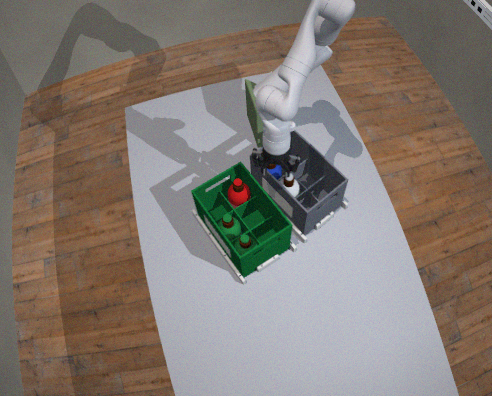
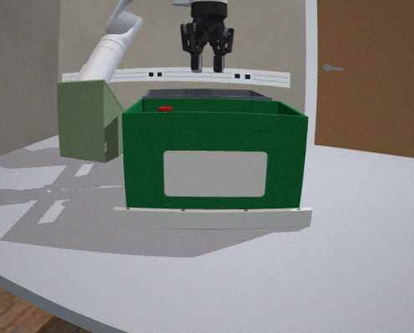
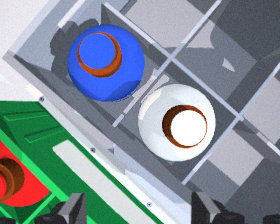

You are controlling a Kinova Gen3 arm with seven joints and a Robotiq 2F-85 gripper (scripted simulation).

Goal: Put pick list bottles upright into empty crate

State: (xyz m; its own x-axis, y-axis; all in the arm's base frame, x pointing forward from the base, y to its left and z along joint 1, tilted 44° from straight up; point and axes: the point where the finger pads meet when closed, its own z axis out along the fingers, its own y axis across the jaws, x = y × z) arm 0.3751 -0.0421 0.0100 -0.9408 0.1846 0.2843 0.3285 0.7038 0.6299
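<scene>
The green crate lies 6 cm ahead of my hand, 12 cm to the right of it and 16 cm below it. Also, from my hand: grey crate: 5 cm behind, 9 cm to the left, 16 cm below; then white-label bottle: 2 cm behind, 5 cm to the left, 15 cm below; then blue-label bottle: 10 cm behind, 15 cm below.
</scene>
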